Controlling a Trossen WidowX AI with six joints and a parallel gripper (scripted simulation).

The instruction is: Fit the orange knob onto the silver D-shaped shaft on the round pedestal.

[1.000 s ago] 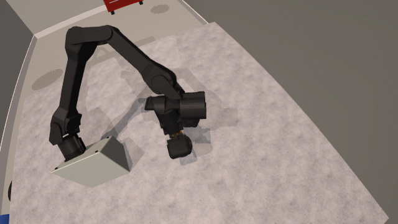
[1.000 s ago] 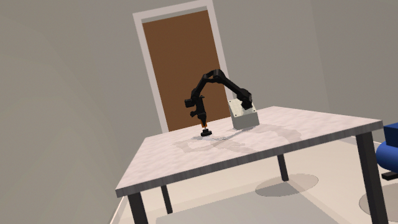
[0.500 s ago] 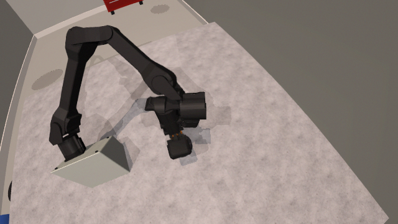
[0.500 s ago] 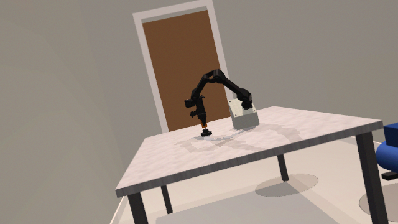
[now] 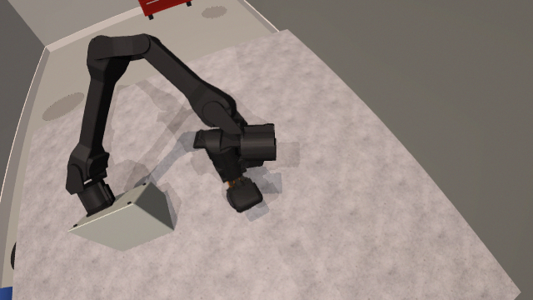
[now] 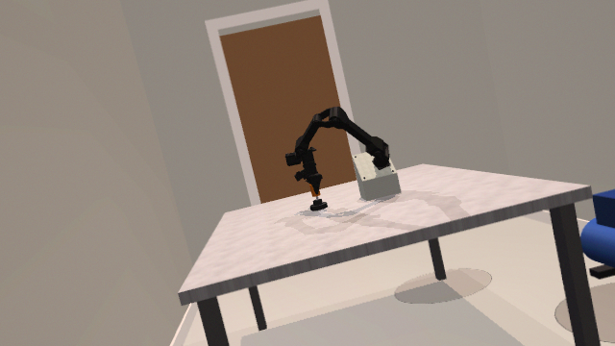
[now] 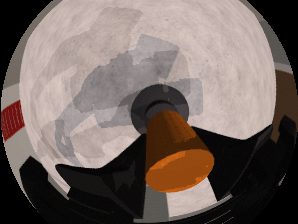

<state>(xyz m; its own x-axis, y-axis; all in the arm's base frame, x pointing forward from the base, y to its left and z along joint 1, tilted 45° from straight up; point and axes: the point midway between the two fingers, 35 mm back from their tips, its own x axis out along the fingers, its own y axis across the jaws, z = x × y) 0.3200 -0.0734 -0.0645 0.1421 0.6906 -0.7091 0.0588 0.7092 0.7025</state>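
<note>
Right now my gripper tip is 30 mm below the orange knob. From my gripper tip the other things lie so: black round pedestal: 40 mm below.
</note>
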